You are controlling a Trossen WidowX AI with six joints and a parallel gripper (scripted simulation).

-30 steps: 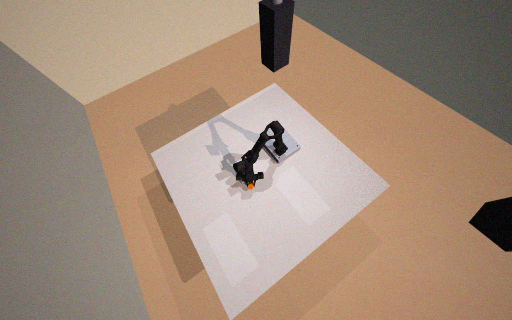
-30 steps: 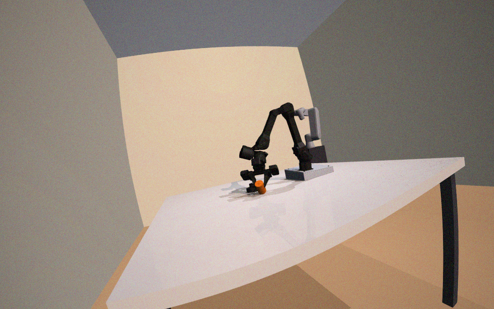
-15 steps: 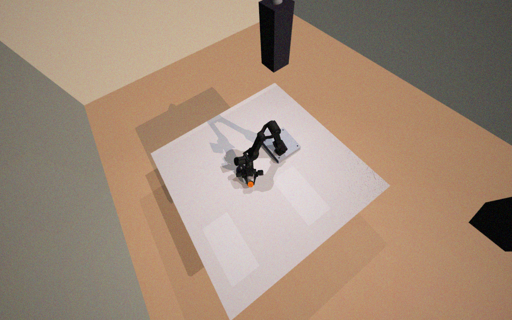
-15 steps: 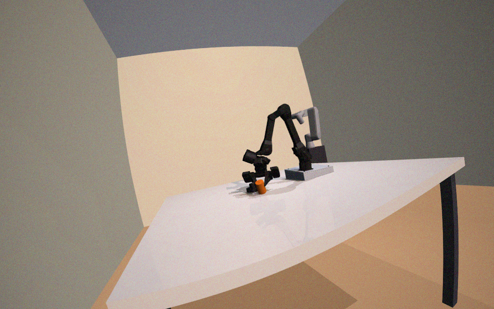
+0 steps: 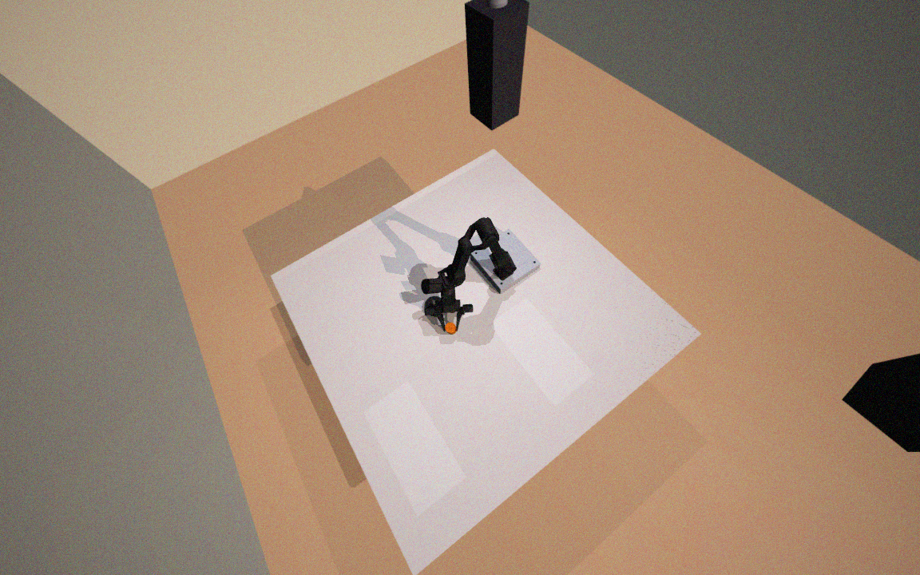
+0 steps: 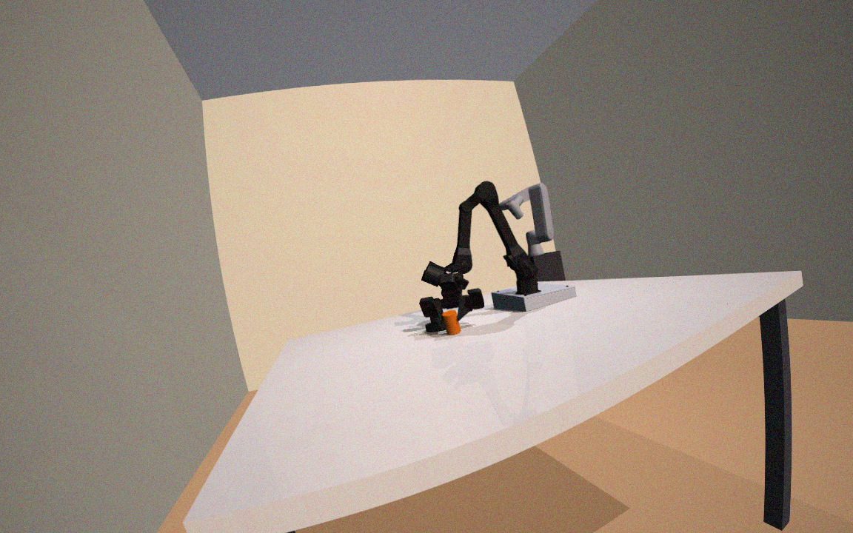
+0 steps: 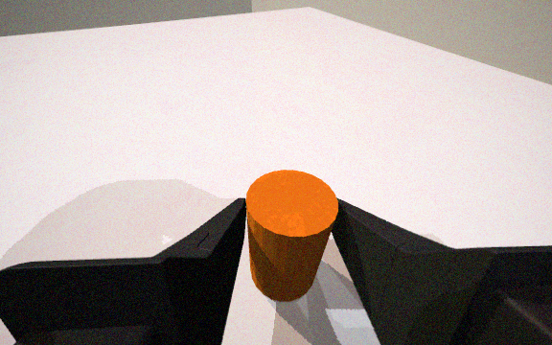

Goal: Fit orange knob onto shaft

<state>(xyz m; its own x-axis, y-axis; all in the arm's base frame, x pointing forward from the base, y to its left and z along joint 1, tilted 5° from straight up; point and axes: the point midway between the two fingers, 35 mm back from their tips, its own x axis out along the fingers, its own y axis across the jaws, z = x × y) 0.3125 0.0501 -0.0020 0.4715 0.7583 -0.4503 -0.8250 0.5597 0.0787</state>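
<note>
The orange knob is 2 cm to the right of my gripper tip and 1 cm behind it. The rest, counted from my gripper tip: dark round pedestal (14 cm to the right, 2 cm behind, 1 cm below).
</note>
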